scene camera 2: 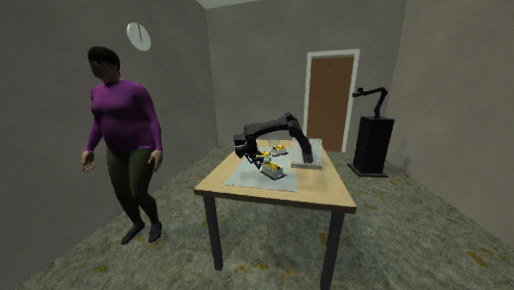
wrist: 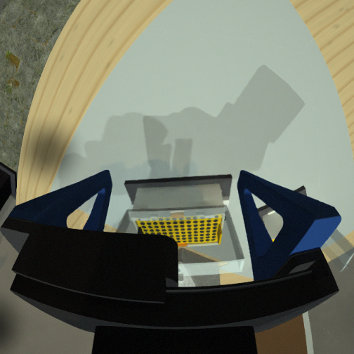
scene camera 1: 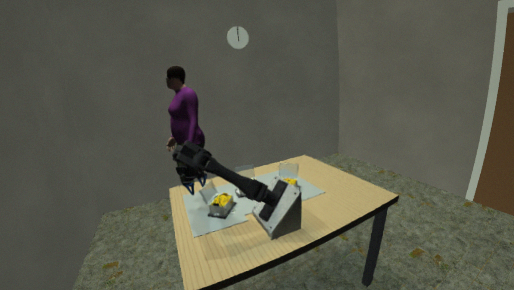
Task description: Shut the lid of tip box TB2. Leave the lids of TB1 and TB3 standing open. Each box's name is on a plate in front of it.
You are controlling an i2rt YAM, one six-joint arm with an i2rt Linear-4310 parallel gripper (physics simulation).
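Places are measured from the arm's base along level axes (x back, y left, z down), in centimetres.
Pixels of known places: gripper, fingertip midpoint: point(scene camera 2: 255, 166) point(scene camera 1: 198, 190); arm's base at its link origin: point(scene camera 2: 306, 150) point(scene camera 1: 273, 200).
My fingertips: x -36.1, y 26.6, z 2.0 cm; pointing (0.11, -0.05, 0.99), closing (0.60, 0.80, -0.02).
For each thing: its top centre in the pictures, then the offset to it from my fingertips. "spot": a spot on its surface instead. Level surfaces: height alone.
- raised clear lid at a spot on its surface: point(scene camera 1: 208, 191) spot: dx +5.2, dy -4.4, dz -0.5 cm
- left tip box at a spot on its surface: point(scene camera 2: 272, 170) spot: dx +11.0, dy -0.6, dz +2.8 cm
- middle box's lid at a spot on its surface: point(scene camera 1: 245, 172) spot: dx -5.2, dy -32.7, dz -0.4 cm
- right box's lid at a spot on its surface: point(scene camera 1: 288, 170) spot: dx +10.1, dy -55.5, dz -0.3 cm
- pale mat at its surface level: dz +9.8 cm
- wooden table at its surface level: dz +10.1 cm
My gripper point(scene camera 1: 198, 188) point(scene camera 2: 256, 160) point(wrist: 174, 177) is open and empty, low over the mat's left part in scene camera 1, beside the raised clear lid point(scene camera 1: 208, 191) of the left tip box point(scene camera 1: 216, 207) point(scene camera 2: 272, 171). In the wrist view a tip box with a yellow rack point(wrist: 182, 230) shows between and below the fingers; part of it is hidden by the gripper body. The middle box's lid point(scene camera 1: 245, 172) and the right box's lid point(scene camera 1: 288, 170) stand upright. The right box's yellow rack point(scene camera 1: 289, 181) point(scene camera 2: 278, 149) shows. The name plates cannot be read, so I cannot tell which box is TB2.
The boxes stand on a pale mat point(scene camera 1: 197, 226) point(scene camera 2: 242, 181) point(wrist: 200, 75) on a wooden table point(scene camera 1: 345, 192) point(scene camera 2: 320, 187). The arm's grey base point(scene camera 1: 290, 215) stands beside the mat. Another box part shows behind the right finger. A person point(scene camera 1: 184, 115) point(scene camera 2: 122, 115) stands near the table.
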